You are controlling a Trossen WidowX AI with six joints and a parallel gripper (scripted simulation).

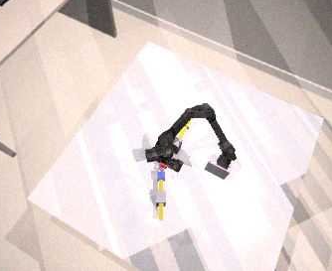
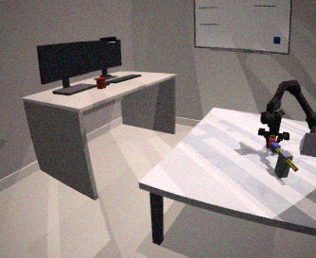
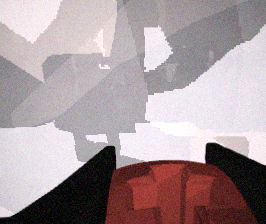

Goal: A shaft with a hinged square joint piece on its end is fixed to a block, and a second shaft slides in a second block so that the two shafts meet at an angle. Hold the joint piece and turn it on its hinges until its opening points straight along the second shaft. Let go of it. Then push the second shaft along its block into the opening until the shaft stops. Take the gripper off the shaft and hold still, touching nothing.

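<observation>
The red joint piece is 40 mm above my gripper tip and 20 mm to the left of it.
</observation>
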